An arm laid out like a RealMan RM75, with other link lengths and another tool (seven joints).
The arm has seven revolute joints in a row. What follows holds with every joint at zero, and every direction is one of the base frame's.
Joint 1 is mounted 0.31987 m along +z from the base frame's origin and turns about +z.
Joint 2 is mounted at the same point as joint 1 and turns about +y.
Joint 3 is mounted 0.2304 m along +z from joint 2 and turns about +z.
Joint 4 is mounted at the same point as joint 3 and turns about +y.
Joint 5 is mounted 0.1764 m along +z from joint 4 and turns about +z.
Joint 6 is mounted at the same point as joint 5 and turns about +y.
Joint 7 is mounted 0.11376 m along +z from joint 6 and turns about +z.
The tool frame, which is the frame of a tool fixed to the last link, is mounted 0.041 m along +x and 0.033 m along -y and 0.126 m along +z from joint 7; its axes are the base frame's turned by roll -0.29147, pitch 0 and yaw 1.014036 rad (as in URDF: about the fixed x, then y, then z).
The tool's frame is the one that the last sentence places.
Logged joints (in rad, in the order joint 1, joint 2, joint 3, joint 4, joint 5, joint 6, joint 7), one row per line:
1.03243, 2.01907, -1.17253, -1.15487, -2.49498, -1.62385, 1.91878
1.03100, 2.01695, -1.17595, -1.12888, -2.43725, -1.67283, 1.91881
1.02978, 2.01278, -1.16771, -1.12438, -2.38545, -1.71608, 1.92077
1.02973, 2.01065, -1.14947, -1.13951, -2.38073, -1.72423, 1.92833
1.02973, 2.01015, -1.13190, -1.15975, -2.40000, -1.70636, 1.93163
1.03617, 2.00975, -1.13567, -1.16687, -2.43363, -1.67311, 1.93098
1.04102, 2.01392, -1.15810, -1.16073, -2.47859, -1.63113, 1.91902
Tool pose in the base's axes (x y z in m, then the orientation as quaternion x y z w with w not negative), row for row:
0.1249, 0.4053, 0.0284, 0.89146, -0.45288, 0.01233, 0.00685
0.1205, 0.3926, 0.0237, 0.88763, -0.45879, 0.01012, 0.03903
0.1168, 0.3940, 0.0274, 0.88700, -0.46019, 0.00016, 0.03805
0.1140, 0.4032, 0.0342, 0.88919, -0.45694, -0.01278, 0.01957
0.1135, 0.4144, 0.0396, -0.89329, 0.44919, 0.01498, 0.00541
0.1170, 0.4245, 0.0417, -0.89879, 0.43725, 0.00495, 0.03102
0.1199, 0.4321, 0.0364, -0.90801, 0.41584, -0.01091, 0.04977
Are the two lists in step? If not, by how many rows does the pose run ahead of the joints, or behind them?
The pose runs 1 row ahead of the joints: the pose in row i belongs to the joints in row i + 1.
